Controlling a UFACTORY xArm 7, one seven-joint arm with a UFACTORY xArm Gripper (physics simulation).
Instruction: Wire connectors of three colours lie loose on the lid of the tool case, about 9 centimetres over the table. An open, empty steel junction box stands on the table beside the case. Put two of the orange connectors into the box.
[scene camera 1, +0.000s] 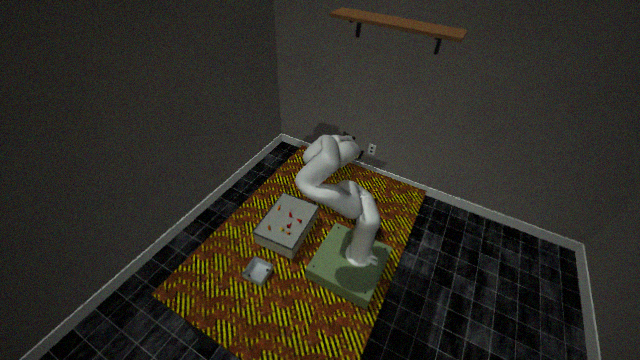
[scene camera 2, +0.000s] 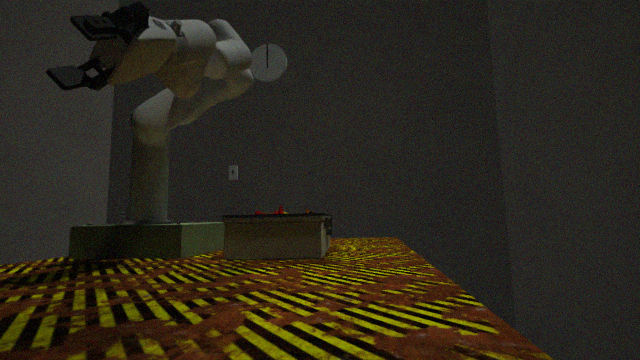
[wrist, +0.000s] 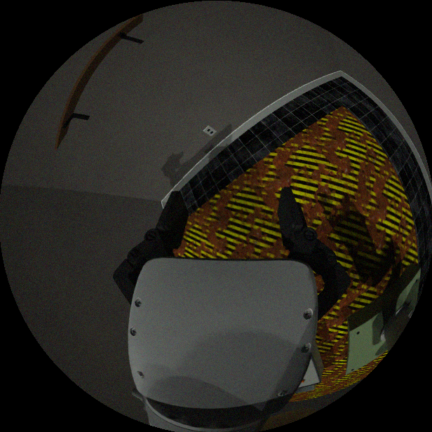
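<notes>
The tool case stands on the table. Loose on its lid are three orange connectors, three red connectors and a yellow connector. The junction box stands open and empty beside the case; it does not show in the second scene view. My gripper is open and empty, high above the table and away from the case, tilted sideways. In the first scene view the arm mostly hides it.
The green base block carries the arm and stands beside the case. A wooden shelf hangs high on the wall. A socket is on the wall below it.
</notes>
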